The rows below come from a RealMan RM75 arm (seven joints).
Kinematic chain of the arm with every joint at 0, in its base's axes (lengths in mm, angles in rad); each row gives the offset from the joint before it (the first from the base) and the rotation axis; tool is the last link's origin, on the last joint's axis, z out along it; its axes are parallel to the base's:
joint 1: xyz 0 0 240.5 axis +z
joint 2: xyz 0 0 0 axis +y
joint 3: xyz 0 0 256 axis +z
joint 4: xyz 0 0 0 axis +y
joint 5: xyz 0 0 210 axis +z
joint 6: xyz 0 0 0 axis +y
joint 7: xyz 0 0 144 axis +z
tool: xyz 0 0 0
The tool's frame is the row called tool.
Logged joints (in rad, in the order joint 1, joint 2, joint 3, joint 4, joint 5, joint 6, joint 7), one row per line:
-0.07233 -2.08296 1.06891 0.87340 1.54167 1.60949 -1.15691
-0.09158 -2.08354 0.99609 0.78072 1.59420 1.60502 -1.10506
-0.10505 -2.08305 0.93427 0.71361 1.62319 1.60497 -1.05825
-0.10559 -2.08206 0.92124 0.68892 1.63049 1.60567 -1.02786
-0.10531 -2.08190 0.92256 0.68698 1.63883 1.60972 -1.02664
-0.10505 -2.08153 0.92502 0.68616 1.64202 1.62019 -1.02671
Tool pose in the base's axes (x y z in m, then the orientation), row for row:
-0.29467 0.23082 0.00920 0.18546 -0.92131 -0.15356 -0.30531
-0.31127 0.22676 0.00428 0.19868 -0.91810 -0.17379 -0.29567
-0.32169 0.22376 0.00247 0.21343 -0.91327 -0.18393 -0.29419
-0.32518 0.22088 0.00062 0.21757 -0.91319 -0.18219 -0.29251
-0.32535 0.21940 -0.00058 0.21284 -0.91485 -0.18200 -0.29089
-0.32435 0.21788 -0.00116 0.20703 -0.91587 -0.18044 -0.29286
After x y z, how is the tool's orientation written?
As a quaternion, w x y z.
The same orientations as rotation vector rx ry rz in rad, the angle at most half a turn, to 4 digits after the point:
-2.5957 -0.4326 -0.8602
-2.5682 -0.4861 -0.8271
-2.5347 -0.5105 -0.8165
-2.5289 -0.5045 -0.8100
-2.5399 -0.5053 -0.8076
-2.5506 -0.5025 -0.8156

